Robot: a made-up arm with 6 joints.
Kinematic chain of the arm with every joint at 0, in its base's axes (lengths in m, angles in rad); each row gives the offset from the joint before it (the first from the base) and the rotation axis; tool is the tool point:
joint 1: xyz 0 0 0.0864 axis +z
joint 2: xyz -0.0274 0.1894 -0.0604 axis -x
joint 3: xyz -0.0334 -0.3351 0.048 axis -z
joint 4: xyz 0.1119 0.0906 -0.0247 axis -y
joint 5: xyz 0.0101 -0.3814 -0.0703 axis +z
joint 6: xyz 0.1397 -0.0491 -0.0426 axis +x
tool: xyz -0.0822 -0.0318 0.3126
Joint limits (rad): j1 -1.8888..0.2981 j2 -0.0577..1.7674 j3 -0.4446..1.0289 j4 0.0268..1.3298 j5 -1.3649..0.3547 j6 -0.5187..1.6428
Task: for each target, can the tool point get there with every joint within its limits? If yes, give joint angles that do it. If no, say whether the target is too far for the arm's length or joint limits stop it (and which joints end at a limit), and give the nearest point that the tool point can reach.
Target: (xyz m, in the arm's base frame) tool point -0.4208 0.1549 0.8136
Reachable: yes | joints -1.0651 1.0874 0.5584 0.4552 -0.3833 1.2985
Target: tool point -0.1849 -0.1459 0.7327
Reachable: yes | joints -0.8453 1.0533 -0.3196 0.6793 -1.0423 0.7013
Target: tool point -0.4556 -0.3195 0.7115
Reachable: yes | joints -0.2623 0.9299 0.5697 0.1715 -0.3623 1.4210
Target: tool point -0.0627 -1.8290 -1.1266
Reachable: no: too far | nearest point -0.0298 -0.7757 -0.2354 | short by 1.380 m
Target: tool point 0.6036 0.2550 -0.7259
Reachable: no: joint limits stop it (at a limit: joint 1, joint 2, joint 3, joint 4, joint 5, joint 6) | nearest point 0.4071 -0.3150 -0.3460 | short by 0.713 m
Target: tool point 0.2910 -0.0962 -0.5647
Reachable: no: joint limits stop it (at a limit: joint 1, joint 2, joint 3, joint 4, joint 5, joint 6) | nearest point 0.4071 -0.3150 -0.3460 | short by 0.330 m
